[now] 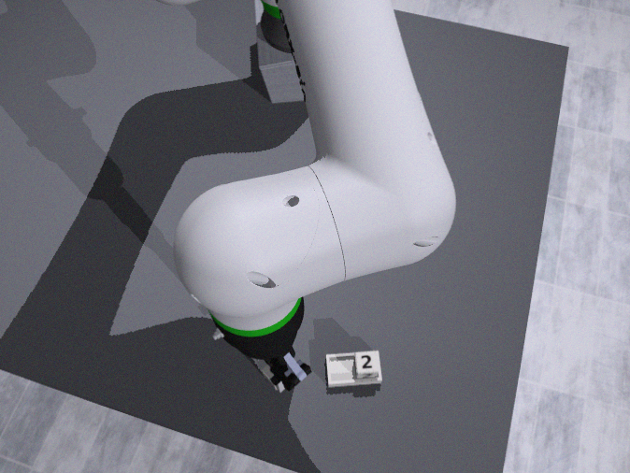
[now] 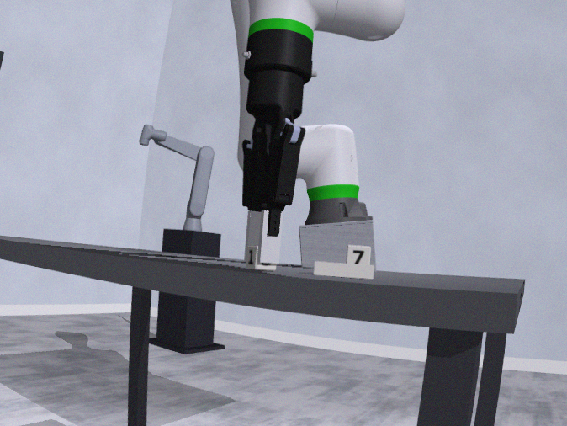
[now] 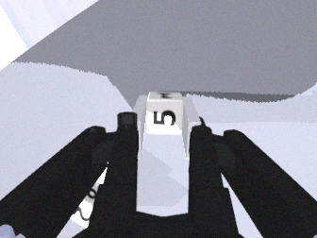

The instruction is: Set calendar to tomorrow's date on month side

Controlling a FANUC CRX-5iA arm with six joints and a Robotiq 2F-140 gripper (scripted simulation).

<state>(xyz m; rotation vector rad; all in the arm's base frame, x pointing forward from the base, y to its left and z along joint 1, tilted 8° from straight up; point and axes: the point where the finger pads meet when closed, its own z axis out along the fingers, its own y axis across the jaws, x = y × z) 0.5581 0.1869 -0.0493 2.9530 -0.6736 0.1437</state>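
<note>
Now: hand 3 cm above the cube. From my hand the other things lie so: tray (10 cm to the left, 5 cm behind, 3 cm below).
</note>
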